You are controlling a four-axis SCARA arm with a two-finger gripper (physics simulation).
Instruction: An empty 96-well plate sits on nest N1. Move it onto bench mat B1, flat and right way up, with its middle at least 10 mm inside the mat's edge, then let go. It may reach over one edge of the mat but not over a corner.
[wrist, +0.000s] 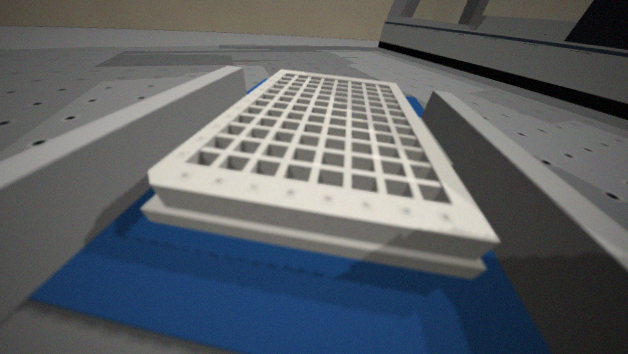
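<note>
The white 96-well plate is flat and right way up in the middle of the wrist view, its open wells facing up. My gripper is shut on the plate, with one long grey finger along each long side. The blue bench mat B1 lies under the plate. It shows in front of the plate's near end and in small strips by both sides of the far end. The plate is on the mat or very close above it; I cannot tell which. The mat's far edge is mostly hidden. Nest N1 does not show.
The grey bench top with rows of small dark holes lies around the mat. A long grey raised base with a dark lower edge runs along the back right, with upright posts and a dark block on it. A tan wall stands behind.
</note>
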